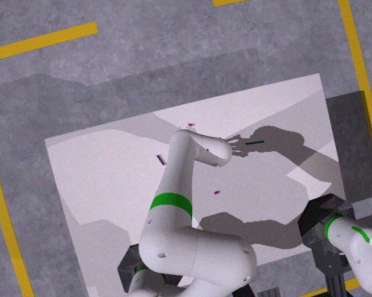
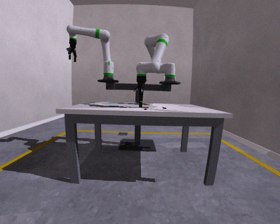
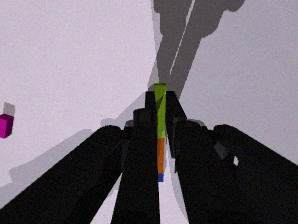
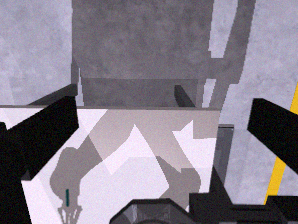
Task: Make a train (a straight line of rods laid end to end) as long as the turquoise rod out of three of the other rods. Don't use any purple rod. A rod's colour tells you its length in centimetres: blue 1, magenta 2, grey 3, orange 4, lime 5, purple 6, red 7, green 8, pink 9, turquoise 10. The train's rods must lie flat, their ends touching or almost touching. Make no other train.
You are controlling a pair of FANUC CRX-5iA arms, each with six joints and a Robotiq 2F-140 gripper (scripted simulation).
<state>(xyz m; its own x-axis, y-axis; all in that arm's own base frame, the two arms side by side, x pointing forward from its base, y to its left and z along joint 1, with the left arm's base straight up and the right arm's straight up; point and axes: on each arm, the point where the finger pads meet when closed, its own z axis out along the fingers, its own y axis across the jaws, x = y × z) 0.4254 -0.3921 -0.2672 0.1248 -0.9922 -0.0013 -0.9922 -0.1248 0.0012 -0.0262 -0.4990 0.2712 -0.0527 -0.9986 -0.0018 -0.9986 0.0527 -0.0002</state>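
Right now the lime rod is 30 mm below my left hand. Also, from my left hand: purple rod: 240 mm to the left, 30 mm below; orange rod: 50 mm to the left, 30 mm below, 10 mm behind; blue rod: 80 mm to the left, 30 mm below, 10 mm behind.
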